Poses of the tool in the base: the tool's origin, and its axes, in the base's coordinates. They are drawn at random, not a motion.
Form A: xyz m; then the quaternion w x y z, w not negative.
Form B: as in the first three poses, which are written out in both.
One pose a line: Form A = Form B
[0.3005, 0.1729, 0.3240, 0.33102, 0.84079, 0.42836, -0.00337] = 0.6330, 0.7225, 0.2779, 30.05; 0.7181, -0.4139, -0.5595, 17.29; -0.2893, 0.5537, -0.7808, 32.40; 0, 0, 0, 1
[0.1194, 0.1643, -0.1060, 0.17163, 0.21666, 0.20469, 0.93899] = -0.8472, -0.2336, 0.4771, 11.94; 0.4110, -0.8573, 0.3100, 16.43; 0.3366, 0.4588, 0.8223, -10.60; 0, 0, 0, 1
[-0.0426, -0.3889, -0.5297, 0.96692, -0.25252, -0.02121, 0.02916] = 0.9974, -0.0457, -0.0557, -4.26; 0.0671, 0.8708, 0.4871, -38.89; 0.0263, -0.4896, 0.8716, -52.97; 0, 0, 0, 1
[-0.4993, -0.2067, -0.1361, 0.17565, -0.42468, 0.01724, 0.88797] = -0.5776, -0.3266, -0.7482, -49.93; 0.2973, -0.9377, 0.1798, -20.67; -0.7603, -0.1186, 0.6387, -13.61; 0, 0, 0, 1
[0.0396, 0.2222, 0.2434, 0.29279, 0.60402, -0.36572, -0.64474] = -0.0989, -0.0643, -0.9930, 3.96; -0.8193, -0.5610, 0.1179, 22.22; -0.5647, 0.8253, 0.0028, 24.34; 0, 0, 0, 1
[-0.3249, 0.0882, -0.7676, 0.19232, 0.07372, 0.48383, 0.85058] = -0.9152, -0.2558, 0.3115, -32.49; 0.3985, -0.4578, 0.7947, 8.82; -0.0607, 0.8514, 0.5209, -76.76; 0, 0, 0, 1
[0.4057, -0.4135, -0.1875, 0.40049, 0.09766, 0.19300, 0.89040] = -0.6601, -0.6755, 0.3285, 40.57; 0.7509, -0.6047, 0.2655, -41.35; 0.0193, 0.4219, 0.9064, -18.75; 0, 0, 0, 1
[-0.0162, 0.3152, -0.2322, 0.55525, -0.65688, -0.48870, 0.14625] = 0.4796, 0.4796, -0.7348, -1.62; 0.8044, 0.0942, 0.5865, 31.52; 0.3506, -0.8724, -0.3406, -23.22; 0, 0, 0, 1
